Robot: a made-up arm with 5 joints. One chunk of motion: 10 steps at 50 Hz.
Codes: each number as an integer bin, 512 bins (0 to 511) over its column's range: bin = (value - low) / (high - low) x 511, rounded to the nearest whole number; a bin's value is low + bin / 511 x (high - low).
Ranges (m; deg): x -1..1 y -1..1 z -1..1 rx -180..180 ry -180..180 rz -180..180
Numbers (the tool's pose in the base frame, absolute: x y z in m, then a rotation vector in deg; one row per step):
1: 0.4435 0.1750 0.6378 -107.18 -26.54 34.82
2: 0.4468 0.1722 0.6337 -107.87 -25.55 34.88
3: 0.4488 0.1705 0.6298 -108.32 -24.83 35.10
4: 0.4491 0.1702 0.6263 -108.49 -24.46 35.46
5: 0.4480 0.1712 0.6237 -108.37 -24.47 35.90
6: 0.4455 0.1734 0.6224 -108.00 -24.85 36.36
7: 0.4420 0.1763 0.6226 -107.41 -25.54 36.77
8: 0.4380 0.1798 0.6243 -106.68 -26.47 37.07
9: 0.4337 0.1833 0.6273 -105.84 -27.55 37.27
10: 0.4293 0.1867 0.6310 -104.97 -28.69 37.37
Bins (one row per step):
1: 369 300 418 103 218 305
2: 370 299 417 102 219 305
3: 370 299 416 102 220 305
4: 370 299 416 102 221 306
5: 370 299 415 102 221 306
6: 369 300 415 102 220 307
7: 368 301 415 103 219 308
8: 367 301 415 104 218 308
9: 366 302 416 105 216 308
10: 365 303 417 107 215 309

